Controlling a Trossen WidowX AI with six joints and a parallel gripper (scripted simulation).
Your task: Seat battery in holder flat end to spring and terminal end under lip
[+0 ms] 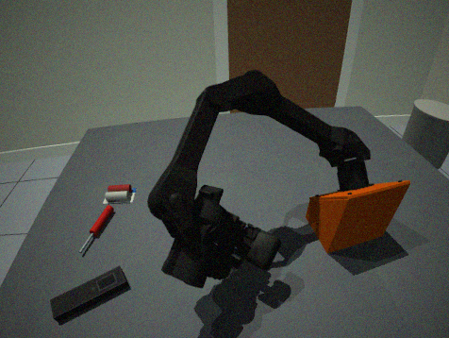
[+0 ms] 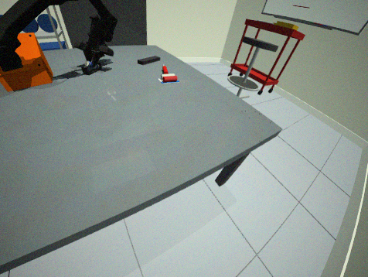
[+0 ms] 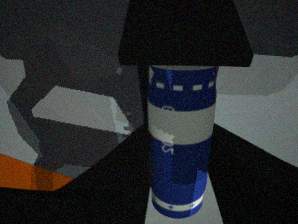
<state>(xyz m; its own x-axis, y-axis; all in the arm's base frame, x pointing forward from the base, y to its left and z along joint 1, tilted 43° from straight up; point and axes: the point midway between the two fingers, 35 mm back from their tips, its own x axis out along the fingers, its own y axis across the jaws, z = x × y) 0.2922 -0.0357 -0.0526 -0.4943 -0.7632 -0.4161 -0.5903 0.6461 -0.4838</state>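
Right now the battery is 1 cm above my gripper tip. Round my gripper tip: black remote 34 cm ahead, 3 cm to the left, 1 cm below; red-handled screwdriver 34 cm ahead, 15 cm to the right, 1 cm below.
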